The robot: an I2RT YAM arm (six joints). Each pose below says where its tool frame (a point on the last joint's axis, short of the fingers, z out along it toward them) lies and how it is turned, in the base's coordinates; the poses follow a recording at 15 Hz.
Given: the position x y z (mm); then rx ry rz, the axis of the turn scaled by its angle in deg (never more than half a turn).
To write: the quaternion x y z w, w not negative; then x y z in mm. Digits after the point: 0 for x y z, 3 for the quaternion.
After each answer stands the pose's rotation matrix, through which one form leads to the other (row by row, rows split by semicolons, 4 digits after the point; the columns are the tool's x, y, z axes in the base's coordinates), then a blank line. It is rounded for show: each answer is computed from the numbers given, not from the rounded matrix.
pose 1, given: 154, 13, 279, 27.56, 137.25, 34.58
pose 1, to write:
0.182, 0.906, 0.228, 0.307, 154, 13, 279
-0.7449 0.1892 0.6398; 0.4697 0.8297 0.3016; -0.4738 0.5252 -0.7069

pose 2, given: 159, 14, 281, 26.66, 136.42, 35.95
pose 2, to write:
0.176, 0.903, 0.238, 0.313, 159, 14, 281
-0.7424 0.1697 0.6481; 0.4671 0.8246 0.3191; -0.4803 0.5396 -0.6915

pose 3, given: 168, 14, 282, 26.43, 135.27, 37.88
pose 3, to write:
0.175, 0.897, 0.251, 0.318, 168, 14, 282
-0.7365 0.1549 0.6584; 0.4743 0.8123 0.3395; -0.4822 0.5624 -0.6717

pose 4, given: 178, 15, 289, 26.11, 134.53, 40.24
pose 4, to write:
0.173, 0.893, 0.267, 0.319, 178, 15, 289
-0.7368 0.1392 0.6617; 0.4796 0.7973 0.3664; -0.4766 0.5873 -0.6542

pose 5, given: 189, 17, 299, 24.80, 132.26, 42.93
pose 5, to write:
0.166, 0.883, 0.287, 0.332, 189, 17, 299
-0.7250 0.1024 0.6811; 0.4829 0.7807 0.3966; -0.4912 0.6164 -0.6154

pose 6, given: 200, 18, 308, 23.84, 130.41, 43.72
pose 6, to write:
0.160, 0.877, 0.294, 0.345, 200, 18, 308
-0.7101 0.0780 0.6998; 0.4840 0.7758 0.4047; -0.5113 0.6261 -0.5887

